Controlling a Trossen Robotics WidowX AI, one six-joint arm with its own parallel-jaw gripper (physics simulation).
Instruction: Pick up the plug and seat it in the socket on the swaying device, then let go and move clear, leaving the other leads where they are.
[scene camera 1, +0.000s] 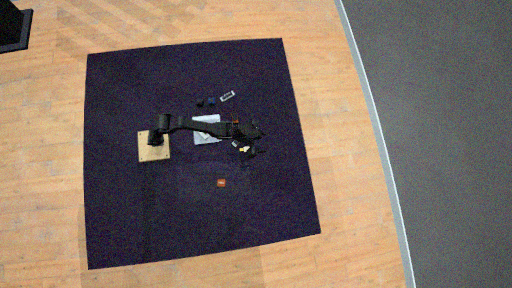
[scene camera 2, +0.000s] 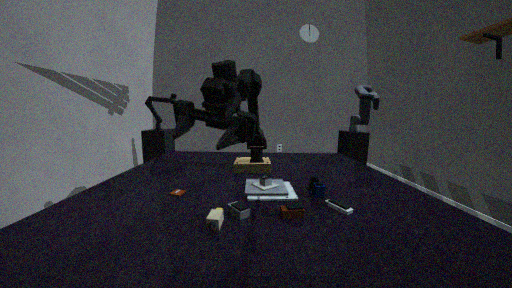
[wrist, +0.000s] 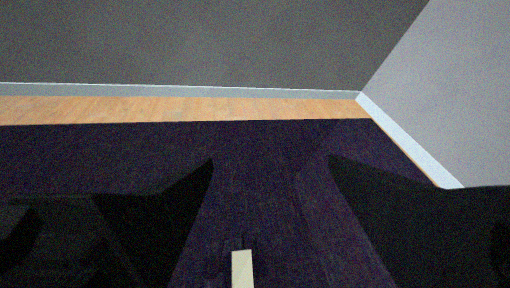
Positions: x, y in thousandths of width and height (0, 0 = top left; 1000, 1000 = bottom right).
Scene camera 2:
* gripper: 380, 495
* device: 519, 648
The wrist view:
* gripper: 528, 561
